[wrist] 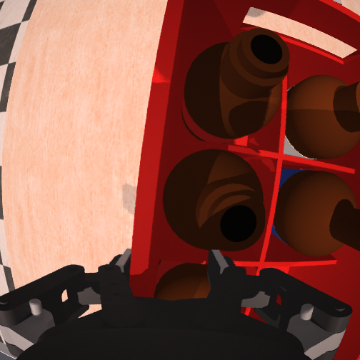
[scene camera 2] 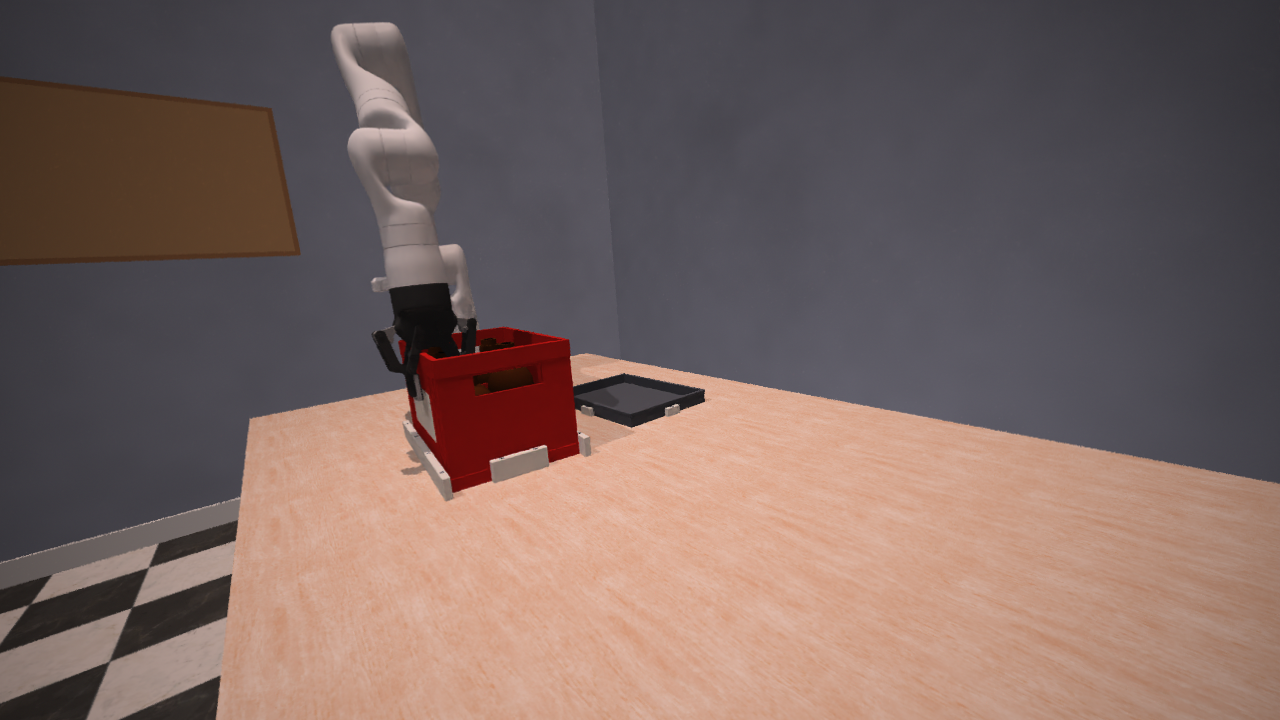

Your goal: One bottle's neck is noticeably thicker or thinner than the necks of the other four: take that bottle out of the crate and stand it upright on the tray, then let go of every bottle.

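The red crate [scene camera 2: 514, 429] [wrist: 148, 200] holds brown bottles. In the wrist view, the upper left bottle [wrist: 207, 95] and the middle left bottle [wrist: 187, 192] show dark mouths; two more, at the upper right [wrist: 315, 117] and lower right [wrist: 310, 215], have necks partly cut off by the frame. A fifth bottle [wrist: 182, 282] is mostly hidden under the gripper, its neck out of sight. Which neck differs is unclear here. My gripper [scene camera 2: 435, 360] [wrist: 172, 262] is partly open and empty, low at the crate's left wall, one finger outside that wall and one inside. The dark tray [scene camera 2: 638, 394] is bare.
White blocks [scene camera 2: 519, 462] [scene camera 2: 427, 461] border the crate's base on the wooden table [scene camera 2: 716, 555]. Small light blocks [scene camera 2: 672, 410] touch the tray's edge. The tray is behind and to the right of the crate in the scene view. The crate's walls and red dividers [wrist: 281, 125] rise around the bottles.
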